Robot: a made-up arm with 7 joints. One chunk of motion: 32 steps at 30 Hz.
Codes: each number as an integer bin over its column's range. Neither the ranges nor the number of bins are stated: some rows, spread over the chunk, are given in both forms.
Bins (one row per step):
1: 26 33 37 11 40 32
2: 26 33 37 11 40 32
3: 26 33 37 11 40 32
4: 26 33 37 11 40 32
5: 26 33 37 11 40 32
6: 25 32 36 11 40 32
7: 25 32 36 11 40 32
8: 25 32 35 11 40 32
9: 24 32 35 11 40 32
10: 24 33 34 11 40 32
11: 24 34 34 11 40 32
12: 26 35 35 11 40 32
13: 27 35 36 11 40 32
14: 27 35 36 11 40 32
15: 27 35 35 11 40 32
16: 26 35 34 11 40 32
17: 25 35 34 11 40 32
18: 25 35 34 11 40 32
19: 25 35 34 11 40 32
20: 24 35 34 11 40 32
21: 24 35 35 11 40 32
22: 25 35 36 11 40 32
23: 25 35 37 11 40 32
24: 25 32 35 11 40 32
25: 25 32 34 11 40 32
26: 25 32 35 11 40 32
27: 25 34 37 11 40 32
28: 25 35 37 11 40 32
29: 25 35 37 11 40 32
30: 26 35 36 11 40 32
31: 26 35 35 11 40 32
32: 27 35 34 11 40 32
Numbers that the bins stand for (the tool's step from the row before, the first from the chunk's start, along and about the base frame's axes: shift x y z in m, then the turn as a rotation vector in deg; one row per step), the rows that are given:
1: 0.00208 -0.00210 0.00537 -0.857 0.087 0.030
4: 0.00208 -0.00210 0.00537 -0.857 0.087 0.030
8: -0.00127 -0.00470 -0.00022 -0.857 0.087 0.030
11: -0.00462 0.00051 -0.00302 -0.857 0.087 0.030
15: 0.00543 0.00311 -0.00022 -0.857 0.087 0.030
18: -0.00127 0.00311 -0.00302 -0.857 0.087 0.030
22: -0.00127 0.00311 0.00257 -0.857 0.087 0.030
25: -0.00127 -0.00470 -0.00302 -0.857 0.087 0.030
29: -0.00127 0.00311 0.00537 -0.857 0.087 0.030
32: 0.00543 0.00311 -0.00302 -0.857 0.087 0.030
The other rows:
2: 0.00208 -0.00210 0.00537 -0.857 0.087 0.030
3: 0.00208 -0.00210 0.00537 -0.857 0.087 0.030
5: 0.00208 -0.00210 0.00537 -0.857 0.087 0.030
6: -0.00127 -0.00470 0.00257 -0.857 0.087 0.030
7: -0.00127 -0.00470 0.00257 -0.857 0.087 0.030
9: -0.00462 -0.00470 -0.00022 -0.857 0.087 0.030
10: -0.00462 -0.00210 -0.00302 -0.857 0.087 0.030
12: 0.00208 0.00311 -0.00022 -0.857 0.087 0.030
13: 0.00543 0.00311 0.00257 -0.857 0.087 0.030
14: 0.00543 0.00311 0.00257 -0.857 0.087 0.030
16: 0.00208 0.00311 -0.00302 -0.857 0.087 0.030
17: -0.00127 0.00311 -0.00302 -0.857 0.087 0.030
19: -0.00127 0.00311 -0.00302 -0.857 0.087 0.030
20: -0.00462 0.00311 -0.00302 -0.857 0.087 0.030
21: -0.00462 0.00311 -0.00022 -0.857 0.087 0.030
23: -0.00127 0.00311 0.00537 -0.857 0.087 0.030
24: -0.00127 -0.00470 -0.00022 -0.857 0.087 0.030
26: -0.00127 -0.00470 -0.00022 -0.857 0.087 0.030
27: -0.00127 0.00051 0.00537 -0.857 0.087 0.030
28: -0.00127 0.00311 0.00537 -0.857 0.087 0.030
30: 0.00208 0.00311 0.00257 -0.857 0.087 0.030
31: 0.00208 0.00311 -0.00022 -0.857 0.087 0.030

